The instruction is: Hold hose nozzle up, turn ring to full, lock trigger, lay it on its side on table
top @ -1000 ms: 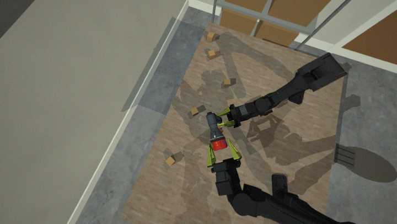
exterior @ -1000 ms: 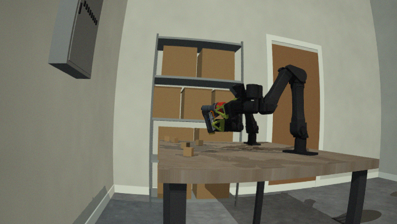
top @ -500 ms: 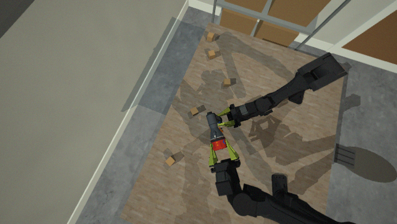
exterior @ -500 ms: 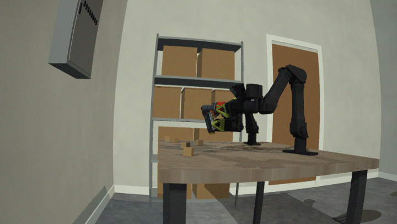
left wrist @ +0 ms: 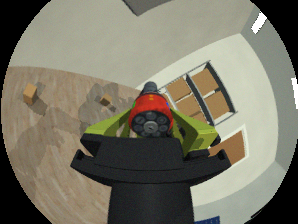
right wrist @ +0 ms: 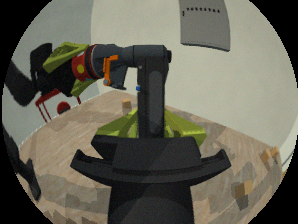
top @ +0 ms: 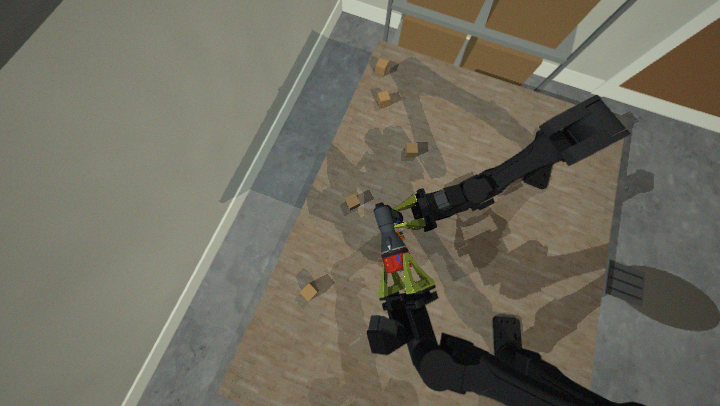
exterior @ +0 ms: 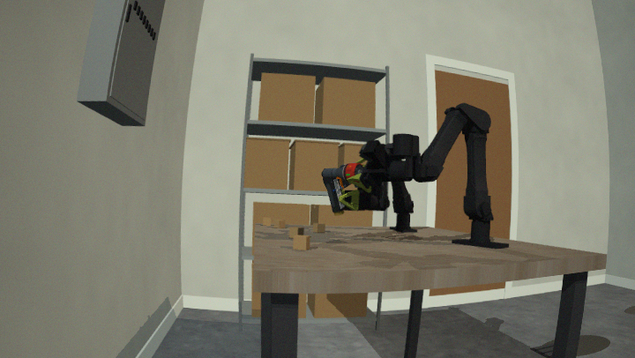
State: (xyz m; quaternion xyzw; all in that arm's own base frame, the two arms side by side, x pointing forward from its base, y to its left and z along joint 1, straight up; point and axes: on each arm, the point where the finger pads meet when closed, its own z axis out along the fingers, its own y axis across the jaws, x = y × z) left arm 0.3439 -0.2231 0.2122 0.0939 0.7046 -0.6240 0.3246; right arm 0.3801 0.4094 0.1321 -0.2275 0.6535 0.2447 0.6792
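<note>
My left hand is right at the red spray ring.
</note>
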